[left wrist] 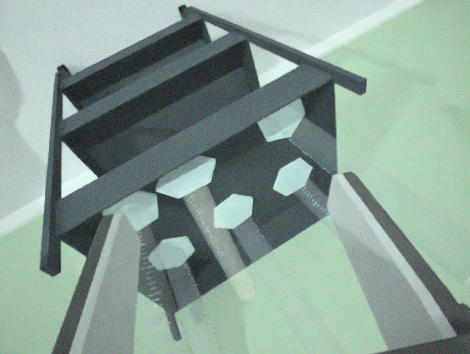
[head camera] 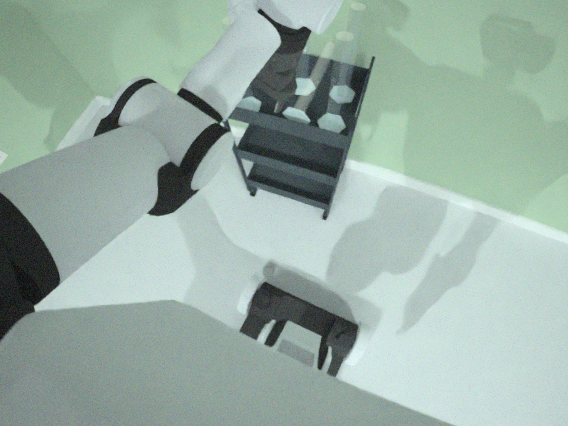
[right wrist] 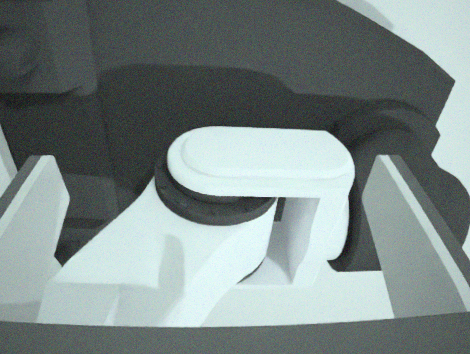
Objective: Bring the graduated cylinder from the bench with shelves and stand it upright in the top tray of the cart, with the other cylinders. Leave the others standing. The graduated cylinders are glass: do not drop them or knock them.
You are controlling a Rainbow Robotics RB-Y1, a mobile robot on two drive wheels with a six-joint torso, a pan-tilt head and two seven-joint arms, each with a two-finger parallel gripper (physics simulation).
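Frame: origin at the robot's base, x right, y ahead, z up, level; millimetres.
Seen in the pictures: left gripper, fingertip midpoint: [left wrist: 231,208] [head camera: 261,98]; right gripper, fingertip midpoint: [right wrist: 216,176]; robot's base at its link origin: [head camera: 302,318].
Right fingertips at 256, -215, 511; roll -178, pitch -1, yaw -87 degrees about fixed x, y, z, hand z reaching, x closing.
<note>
Pixels of each thing's top centre, then the offset from my right fingertips to it, as dx, dy, dz. "spot": a spot on its surface instead.
- cart's top tray at a spot on its surface: [left wrist: 200,142] [head camera: 280,122] spot: -580, +717, +198
- cylinder with tan contents, surface spot: [left wrist: 186,177] [head camera: 296,115] spot: -542, +756, +206
- cylinder at a spot on its surface: [left wrist: 135,210] spot: -451, +796, +177
Several clear glass cylinders with pale hexagonal feet stand upright in the cart's top tray [head camera: 285,126] [left wrist: 200,142]. One cylinder with tan contents [head camera: 296,115] [left wrist: 186,177] stands near the tray's front rim. Another cylinder [left wrist: 135,210] is partly covered by a left gripper finger in the left wrist view. A cylinder [head camera: 331,122] [left wrist: 284,120] stands in the front corner at the tray's other end. My left gripper [head camera: 278,101] [left wrist: 231,208] is open and empty over the tray. My right gripper [right wrist: 216,176] is open and empty, away from the cart. The bench with shelves does not show.
The dark cart [head camera: 285,161] [left wrist: 51,175] has two lower shelves and raised corner posts. It stands near the border between white and green floor. My left arm [head camera: 110,165] crosses the head view. The robot's pale body parts [right wrist: 260,155] lie beyond my right fingers.
</note>
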